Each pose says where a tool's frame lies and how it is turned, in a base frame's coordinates. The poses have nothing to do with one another.
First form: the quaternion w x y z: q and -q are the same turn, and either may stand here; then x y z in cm.
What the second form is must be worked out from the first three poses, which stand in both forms.
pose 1, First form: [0.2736 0.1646 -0.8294 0.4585 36.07 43.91 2.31]
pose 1, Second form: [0.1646 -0.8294 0.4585 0.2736 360.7 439.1 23.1]
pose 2, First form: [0.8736 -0.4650 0.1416 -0.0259 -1.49 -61.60 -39.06]
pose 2, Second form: [-0.4650 0.1416 -0.0259 0.8736 -14.9 -616.0 -390.6]
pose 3, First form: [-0.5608 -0.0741 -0.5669 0.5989 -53.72 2.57 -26.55]
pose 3, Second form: [0.0741 0.5669 -0.5989 0.5608 -537.2 25.7 -265.5]
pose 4, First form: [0.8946 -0.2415 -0.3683 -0.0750 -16.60 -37.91 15.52]
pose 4, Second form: [-0.2415 -0.3683 -0.0750 0.8946 -166.0 -379.1 155.2]
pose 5, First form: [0.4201 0.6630 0.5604 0.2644 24.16 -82.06 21.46]
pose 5, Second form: [0.6630 0.5604 0.2644 0.4201 241.6 -820.6 214.6]
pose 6, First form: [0.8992 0.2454 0.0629 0.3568 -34.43 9.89 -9.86]
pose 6, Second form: [0.2454 0.0629 0.3568 0.8992 -344.3 98.9 -98.6]
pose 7, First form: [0.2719 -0.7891 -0.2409 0.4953 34.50 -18.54 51.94]
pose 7, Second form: [-0.7891 -0.2409 0.4953 0.2719 345.0 -185.4 519.4]
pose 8, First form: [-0.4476 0.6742 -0.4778 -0.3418 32.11 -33.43 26.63]
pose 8, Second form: [-0.6742 0.4778 0.3418 0.4476 321.1 -334.3 266.3]
